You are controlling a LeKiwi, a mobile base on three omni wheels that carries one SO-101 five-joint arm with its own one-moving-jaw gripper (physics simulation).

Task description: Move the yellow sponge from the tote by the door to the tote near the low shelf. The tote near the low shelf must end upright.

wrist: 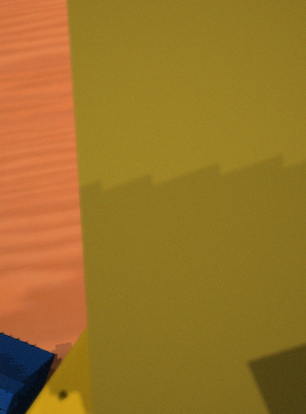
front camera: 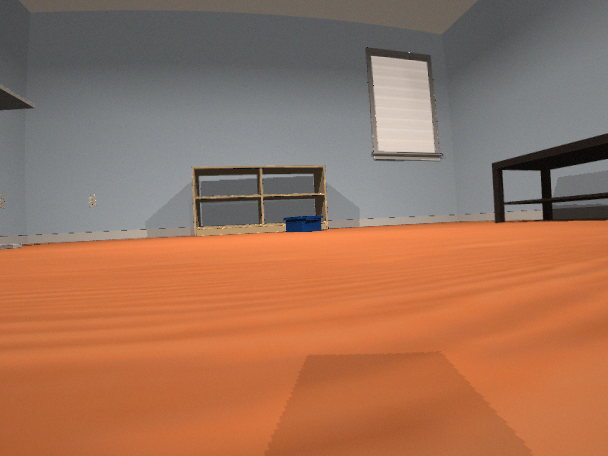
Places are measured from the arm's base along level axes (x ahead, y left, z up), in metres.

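Where they show: hand, its tool point: (wrist: pixel 149 279).
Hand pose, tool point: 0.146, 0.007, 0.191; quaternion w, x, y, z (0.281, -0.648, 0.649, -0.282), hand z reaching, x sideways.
Observation:
Things, the pixels of their top centre, and the offset from my tool point, as dx, dy, dz. "*": a spot on its surface instead. Level surfaces: height alone.
- yellow sponge, a spot on its surface: (wrist: pixel 190 260) * +0.005, -0.007, +0.049
- orange floor, height of its surface: dz -0.281
- dark blue shape, a spot on its surface: (wrist: pixel 22 367) * -0.111, +0.160, -0.226
The yellow sponge (wrist: pixel 190 260) fills most of the wrist view as a large olive-yellow face, very close to the camera. My gripper is shut on it; a bit of its yellow jaw (wrist: pixel 72 372) shows at the bottom left, and the tips are hidden behind the sponge. The gripper does not show in the front view. The blue tote near the low shelf (front camera: pixel 303 224) is small and far off in the front view, upright on the floor before the right half of the low wooden shelf (front camera: pixel 261 200). The tote by the door does not show in the front view.
A dark table (front camera: pixel 498 195) stands far off at the right. A wall shelf edge (front camera: pixel 15 102) juts in at the upper left. A shadow lies on the orange floor (front camera: pixel 200 300) close in front. A dark blue shape (wrist: pixel 22 367), cut off at the wrist view's bottom left, cannot be identified.

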